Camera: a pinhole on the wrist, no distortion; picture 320 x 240 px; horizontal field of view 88.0 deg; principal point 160.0 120.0 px. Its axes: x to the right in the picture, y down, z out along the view. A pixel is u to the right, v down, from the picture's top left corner.
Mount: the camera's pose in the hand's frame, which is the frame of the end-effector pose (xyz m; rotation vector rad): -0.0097 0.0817 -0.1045 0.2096 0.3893 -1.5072
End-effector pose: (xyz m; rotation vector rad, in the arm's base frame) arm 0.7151 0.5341 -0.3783 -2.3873 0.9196 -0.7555
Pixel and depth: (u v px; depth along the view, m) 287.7 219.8 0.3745
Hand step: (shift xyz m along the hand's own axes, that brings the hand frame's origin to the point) 0.2643 -0.3109 0.1083
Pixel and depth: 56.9 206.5 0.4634
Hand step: 0.2808 0.1917 0.4053
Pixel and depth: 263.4 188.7 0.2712
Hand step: 0.1374 -0.1689 0.0699
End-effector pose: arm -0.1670 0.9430 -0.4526 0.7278 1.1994 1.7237
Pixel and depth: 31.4 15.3 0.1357
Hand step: -0.0804 0.1236 0.0690
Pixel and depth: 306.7 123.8 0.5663
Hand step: 0.0800 -0.5923 0.2271
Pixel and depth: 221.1 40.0 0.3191
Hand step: -0.1223 -0.1553 0.1612
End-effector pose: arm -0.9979 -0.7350 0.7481 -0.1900 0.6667 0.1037
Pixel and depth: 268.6 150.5 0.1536
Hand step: 0.0386 -0.0669 -0.0039
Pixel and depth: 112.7 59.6 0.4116
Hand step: -0.1114 0.0285 0.3343
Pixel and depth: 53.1 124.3 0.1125
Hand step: 0.0054 0.1074 0.0261
